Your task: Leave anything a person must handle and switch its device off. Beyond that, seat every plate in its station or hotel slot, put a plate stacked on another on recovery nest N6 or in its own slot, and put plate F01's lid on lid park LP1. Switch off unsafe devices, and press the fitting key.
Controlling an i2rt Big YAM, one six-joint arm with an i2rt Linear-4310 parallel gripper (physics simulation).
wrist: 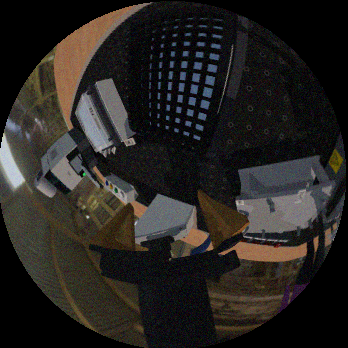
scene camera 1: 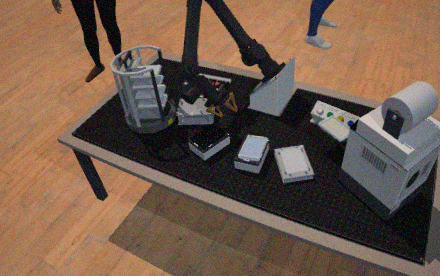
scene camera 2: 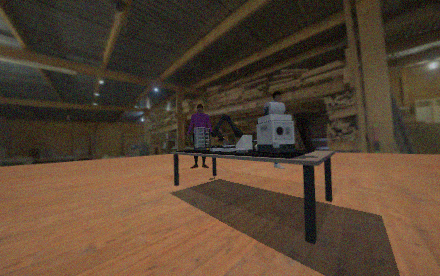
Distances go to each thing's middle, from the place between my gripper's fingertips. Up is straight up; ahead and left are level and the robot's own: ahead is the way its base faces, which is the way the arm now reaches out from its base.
Labels:
I see the blue-topped plate (wrist: pixel 86 113) 12 cm ahead of my hand, 17 cm to the left of it and 2 cm below it. From my hand the other things lie so: plate hotel H1 (scene camera 1: pixel 144 114): 9 cm ahead, 38 cm to the right, 8 cm above.

